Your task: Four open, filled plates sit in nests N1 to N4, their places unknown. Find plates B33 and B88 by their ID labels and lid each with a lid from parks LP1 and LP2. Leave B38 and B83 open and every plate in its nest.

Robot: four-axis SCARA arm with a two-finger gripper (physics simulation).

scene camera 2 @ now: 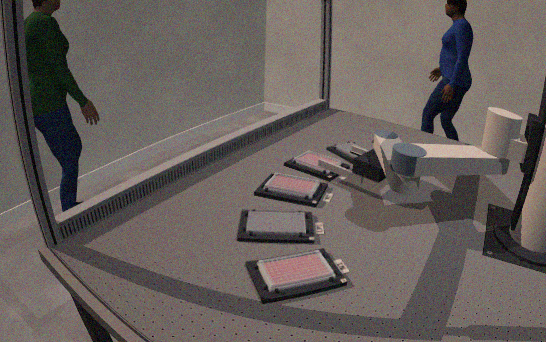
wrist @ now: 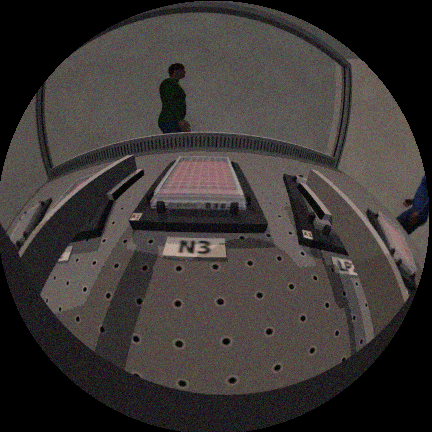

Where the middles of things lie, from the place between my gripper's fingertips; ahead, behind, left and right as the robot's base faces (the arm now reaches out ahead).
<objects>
Now: hand 16 cm to the left of the park LP2 point(wrist: 331, 242) and 4 cm above it. Round my hand: nest N1 point(scene camera 2: 266, 297): 49 cm to the left, 16 cm behind, 4 cm below; then lid park LP1 point(scene camera 2: 242, 236): 37 cm to the left, 4 cm below, 3 cm behind.
</objects>
